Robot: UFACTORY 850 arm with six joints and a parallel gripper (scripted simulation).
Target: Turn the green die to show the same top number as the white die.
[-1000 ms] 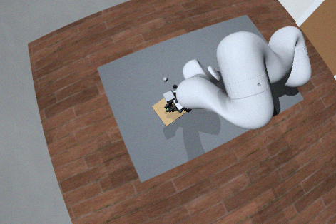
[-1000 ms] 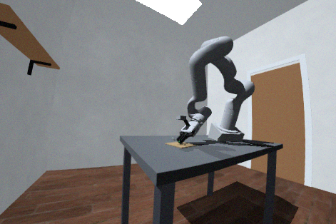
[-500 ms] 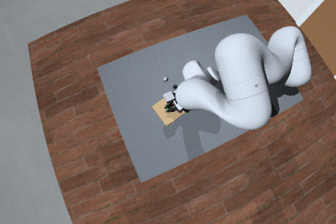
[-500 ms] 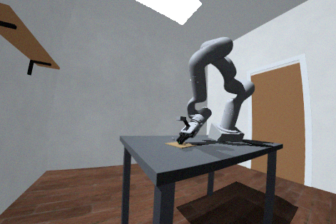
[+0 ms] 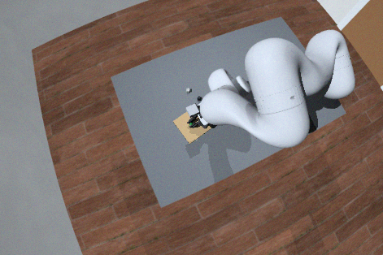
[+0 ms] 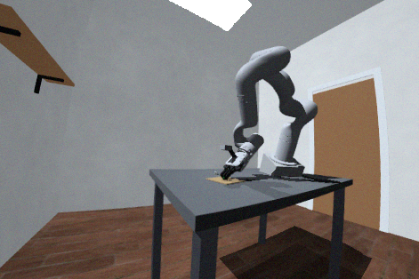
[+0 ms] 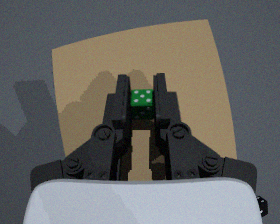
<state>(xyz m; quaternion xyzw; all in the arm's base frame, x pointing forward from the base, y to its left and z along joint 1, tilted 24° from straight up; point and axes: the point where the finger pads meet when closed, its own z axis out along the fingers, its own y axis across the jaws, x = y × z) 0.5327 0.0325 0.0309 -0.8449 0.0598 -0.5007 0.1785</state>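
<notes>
My gripper is now 3 cm above the mat. Also, from my hand: green die: 2 cm below, 1 cm ahead; then black die: 11 cm to the right, 8 cm behind, 2 cm below; then white die: 17 cm to the right, 5 cm behind, 2 cm below.
</notes>
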